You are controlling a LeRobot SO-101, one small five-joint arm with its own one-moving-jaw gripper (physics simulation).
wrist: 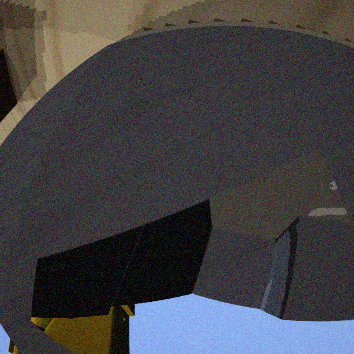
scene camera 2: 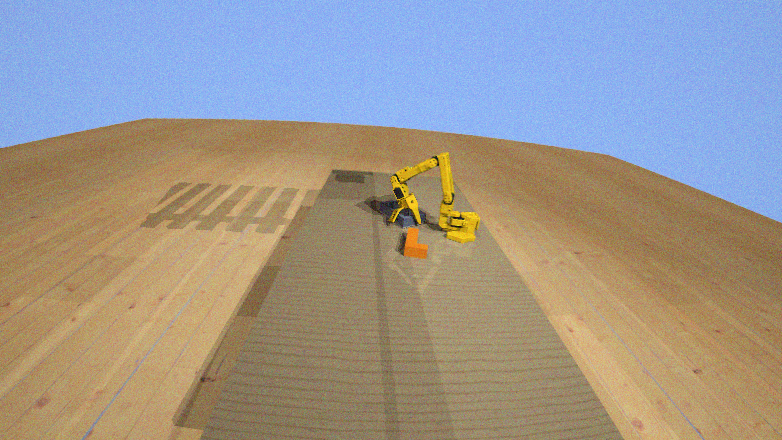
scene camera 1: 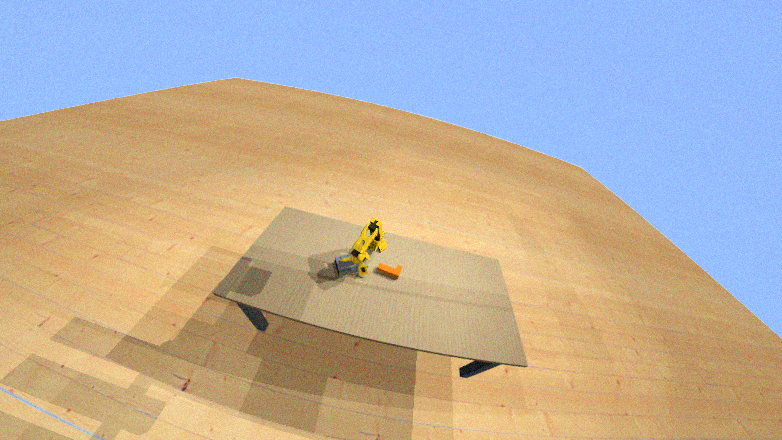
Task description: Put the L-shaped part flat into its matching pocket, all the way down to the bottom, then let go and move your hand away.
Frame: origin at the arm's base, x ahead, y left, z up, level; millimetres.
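Seen in the pictures: hand at its tool point: [scene camera 2: 419,222]; arm's base at its link origin: [scene camera 2: 452,233] [scene camera 1: 376,247].
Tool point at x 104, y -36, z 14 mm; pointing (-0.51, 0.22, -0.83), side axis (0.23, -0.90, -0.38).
Observation:
Pixels of each thing's top centre, then the offset from my tool point to it. "pt": a spot on its surface instead. Level surfaces: height alone.
- orange L-shaped part at its top centre: [scene camera 2: 417,237] [scene camera 1: 390,267] dx +22, dy +128, dz +16 mm
- faint pale angular outline at a spot on its surface: [scene camera 2: 404,275] pt dx +66, dy +264, dz -14 mm
- brown table at its surface level: dz -14 mm
The orange L-shaped part [scene camera 1: 389,270] [scene camera 2: 413,247] lies on the table in front of the yellow arm's base; whether it sits in a pocket cannot be told. A faint pale angular outline [scene camera 2: 404,275] shows on the table just in front of it in scene camera 2; no pocket can be made out clearly. My gripper [scene camera 1: 381,246] [scene camera 2: 461,232] is open and empty, low over the table, apart from the part, to its right in scene camera 2. The tips are too small to see well. In the wrist view a large dark rounded surface fills most of the picture, and the orange part does not show.
The arm's blue-grey base [scene camera 1: 347,265] [scene camera 2: 406,220] stands close behind the part in scene camera 2. The brown table [scene camera 1: 437,311] [scene camera 2: 339,350] has its long edge beyond the gripper, at the right in that view. Shadow bands cross the table top.

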